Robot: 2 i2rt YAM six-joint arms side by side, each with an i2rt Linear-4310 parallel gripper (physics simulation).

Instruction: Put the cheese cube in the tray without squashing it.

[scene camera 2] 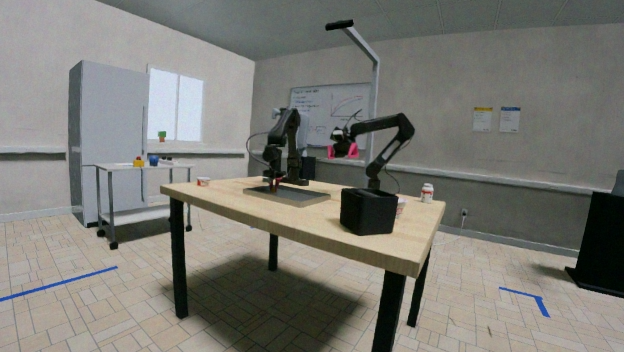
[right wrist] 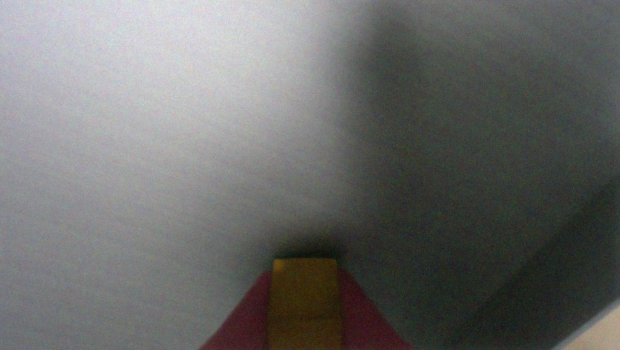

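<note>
The cheese cube (right wrist: 306, 305) is a yellow-brown block, seen at the bottom of the right wrist view between two dark pink fingertips. My right gripper (scene camera 2: 275, 184) (right wrist: 305, 285) is shut on it, pointing down, low over the grey metal tray (scene camera 2: 307, 193) (right wrist: 150, 150). A dark shadow lies on the tray floor just beyond the cube. In scene camera 2 the cube is small and hard to make out, and whether it touches the tray floor cannot be told. My left gripper (scene camera 2: 342, 153) is open and empty, raised high above the back of the table.
A black open box (scene camera 2: 369, 212) stands at the front right of the wooden table (scene camera 2: 250, 215). A white and red tub (scene camera 2: 401, 206) stands partly behind it, and a white bottle (scene camera 2: 427, 193) stands near the right edge. Another small tub (scene camera 2: 203, 181) is at the far left.
</note>
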